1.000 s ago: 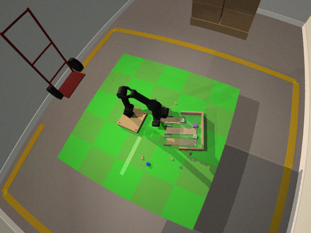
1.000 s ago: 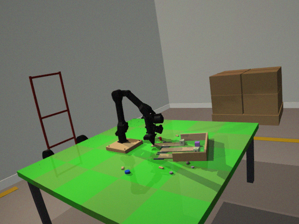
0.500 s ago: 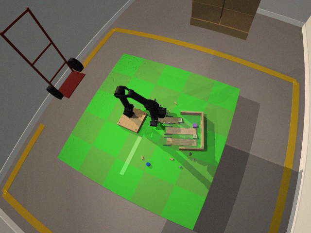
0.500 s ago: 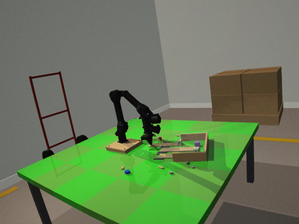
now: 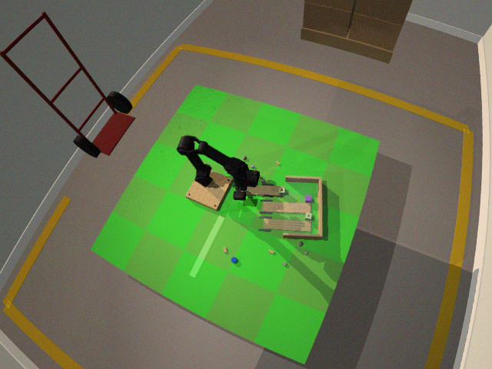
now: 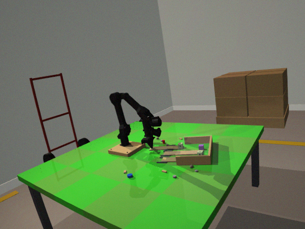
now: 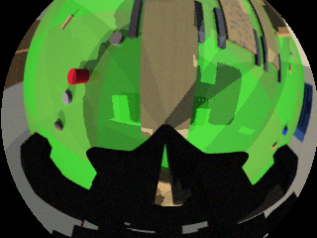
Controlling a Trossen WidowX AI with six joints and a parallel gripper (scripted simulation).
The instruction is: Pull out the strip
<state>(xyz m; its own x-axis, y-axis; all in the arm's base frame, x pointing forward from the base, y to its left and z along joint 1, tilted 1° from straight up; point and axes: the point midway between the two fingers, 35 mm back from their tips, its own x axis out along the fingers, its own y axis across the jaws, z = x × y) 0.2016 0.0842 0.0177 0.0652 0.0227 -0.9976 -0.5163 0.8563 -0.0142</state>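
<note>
Right now the pale wooden strip is 90 mm ahead of my gripper tip and 50 mm to the left of it. The rest, counted from my gripper tip: blue disc (190 mm ahead, 330 mm to the right); then red piece (120 mm to the left, 10 mm above).
</note>
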